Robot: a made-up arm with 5 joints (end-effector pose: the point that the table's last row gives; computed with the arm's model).
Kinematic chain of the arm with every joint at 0, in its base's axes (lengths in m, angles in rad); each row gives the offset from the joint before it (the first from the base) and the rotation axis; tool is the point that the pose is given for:
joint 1: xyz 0 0 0.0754 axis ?
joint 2: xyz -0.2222 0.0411 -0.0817 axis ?
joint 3: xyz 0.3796 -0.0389 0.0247 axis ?
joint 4: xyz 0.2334 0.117 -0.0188 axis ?
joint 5: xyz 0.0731 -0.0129 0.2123 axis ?
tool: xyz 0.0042 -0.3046 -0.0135
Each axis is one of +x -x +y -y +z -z.
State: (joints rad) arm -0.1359 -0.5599 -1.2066 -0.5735 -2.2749
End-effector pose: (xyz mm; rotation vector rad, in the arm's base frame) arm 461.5 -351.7 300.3 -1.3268 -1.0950 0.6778
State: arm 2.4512 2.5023 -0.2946 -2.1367 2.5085
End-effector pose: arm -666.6 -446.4 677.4 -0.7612 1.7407 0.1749
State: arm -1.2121 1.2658 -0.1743 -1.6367 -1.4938
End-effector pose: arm 270.0 131.5 -674.4 -1.2776 0.7817 1.1034
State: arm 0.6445 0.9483 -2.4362 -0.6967 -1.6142
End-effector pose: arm 114.1 643.7 562.6 -1.6398 -1.7428 0.8511
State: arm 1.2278 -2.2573 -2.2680 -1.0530 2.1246
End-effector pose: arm -657.2 -296.2 -536.1 0.3220 -0.7361 0.4465
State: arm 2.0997 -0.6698 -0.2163 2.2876 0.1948
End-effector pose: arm -55.3 300.2 -230.9 0.6379 -0.7856 -1.7291
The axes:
joint 1: +x
joint 2: +z
joint 3: +x
joint 4: -y
joint 5: +y

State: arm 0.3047 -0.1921 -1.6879 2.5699 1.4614
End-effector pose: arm 186.8 -254.4 164.0 -1.2663 -0.7480 0.6470
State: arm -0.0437 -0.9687 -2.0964 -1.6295 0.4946
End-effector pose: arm 213.9 -630.4 270.1 0.4837 -1.6317 2.2970
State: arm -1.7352 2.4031 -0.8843 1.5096 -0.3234
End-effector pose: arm -458.1 77.6 -345.2 1.1893 0.4129 2.0439
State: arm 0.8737 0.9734 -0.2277 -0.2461 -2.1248
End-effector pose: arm 358.6 229.4 600.2 1.2954 -2.1824 0.0234
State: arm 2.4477 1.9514 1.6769 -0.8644 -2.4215
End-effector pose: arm -453.9 -483.6 820.5 -2.2461 0.0904 -0.5024
